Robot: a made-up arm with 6 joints. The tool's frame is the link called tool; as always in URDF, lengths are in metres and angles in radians.
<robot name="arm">
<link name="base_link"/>
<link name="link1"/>
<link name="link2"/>
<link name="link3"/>
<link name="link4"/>
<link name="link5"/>
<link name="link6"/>
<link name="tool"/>
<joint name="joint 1" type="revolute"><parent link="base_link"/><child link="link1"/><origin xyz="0 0 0.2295" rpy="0 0 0"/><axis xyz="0 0 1"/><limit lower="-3.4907" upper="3.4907"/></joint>
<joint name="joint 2" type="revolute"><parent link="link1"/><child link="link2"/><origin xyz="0 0 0" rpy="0 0 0"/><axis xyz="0 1 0"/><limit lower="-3.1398" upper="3.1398"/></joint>
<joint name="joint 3" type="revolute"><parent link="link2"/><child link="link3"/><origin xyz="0 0 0.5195" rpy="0 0 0"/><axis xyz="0 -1 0"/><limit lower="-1.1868" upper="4.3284"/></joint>
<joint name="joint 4" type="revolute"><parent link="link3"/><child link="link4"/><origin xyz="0 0 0" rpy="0 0 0"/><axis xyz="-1 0 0"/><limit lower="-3.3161" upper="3.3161"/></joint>
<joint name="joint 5" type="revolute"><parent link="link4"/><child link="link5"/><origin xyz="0.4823 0 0" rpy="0 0 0"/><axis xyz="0 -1 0"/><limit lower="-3.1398" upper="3.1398"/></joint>
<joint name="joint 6" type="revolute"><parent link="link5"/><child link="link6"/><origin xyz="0 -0.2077 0" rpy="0 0 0"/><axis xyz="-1 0 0"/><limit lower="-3.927" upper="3.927"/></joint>
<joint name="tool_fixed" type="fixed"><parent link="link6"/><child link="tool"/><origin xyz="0 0 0" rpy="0 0 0"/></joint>
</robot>
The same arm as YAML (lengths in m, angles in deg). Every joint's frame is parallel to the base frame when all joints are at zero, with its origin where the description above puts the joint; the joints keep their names.
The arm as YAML. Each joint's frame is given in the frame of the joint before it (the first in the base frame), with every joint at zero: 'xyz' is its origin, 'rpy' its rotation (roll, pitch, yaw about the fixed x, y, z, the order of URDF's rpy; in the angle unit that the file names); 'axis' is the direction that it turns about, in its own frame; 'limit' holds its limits. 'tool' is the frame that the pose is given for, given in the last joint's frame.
units:
  length: m
  angle: deg
joints:
  - name: joint 1
    type: revolute
    origin:
      xyz: [0.0, 0.0, 0.2295]
      rpy: [0.0, 0.0, 0.0]
    axis: [0.0, 0.0, 1.0]
    limit:
      lower: -200.0
      upper: 200.0
  - name: joint 2
    type: revolute
    origin:
      xyz: [0.0, 0.0, 0.0]
      rpy: [0.0, 0.0, 0.0]
    axis: [0.0, 1.0, 0.0]
    limit:
      lower: -179.9
      upper: 179.9
  - name: joint 3
    type: revolute
    origin:
      xyz: [0.0, 0.0, 0.5195]
      rpy: [0.0, 0.0, 0.0]
    axis: [0.0, -1.0, 0.0]
    limit:
      lower: -68.0
      upper: 248.0
  - name: joint 4
    type: revolute
    origin:
      xyz: [0.0, 0.0, 0.0]
      rpy: [0.0, 0.0, 0.0]
    axis: [-1.0, 0.0, 0.0]
    limit:
      lower: -190.0
      upper: 190.0
  - name: joint 5
    type: revolute
    origin:
      xyz: [0.4823, 0.0, 0.0]
      rpy: [0.0, 0.0, 0.0]
    axis: [0.0, -1.0, 0.0]
    limit:
      lower: -179.9
      upper: 179.9
  - name: joint 6
    type: revolute
    origin:
      xyz: [0.0, -0.2077, 0.0]
      rpy: [0.0, 0.0, 0.0]
    axis: [-1.0, 0.0, 0.0]
    limit:
      lower: -225.0
      upper: 225.0
tool:
  origin:
    xyz: [0.0, 0.0, 0.0]
    rpy: [0.0, 0.0, 0.0]

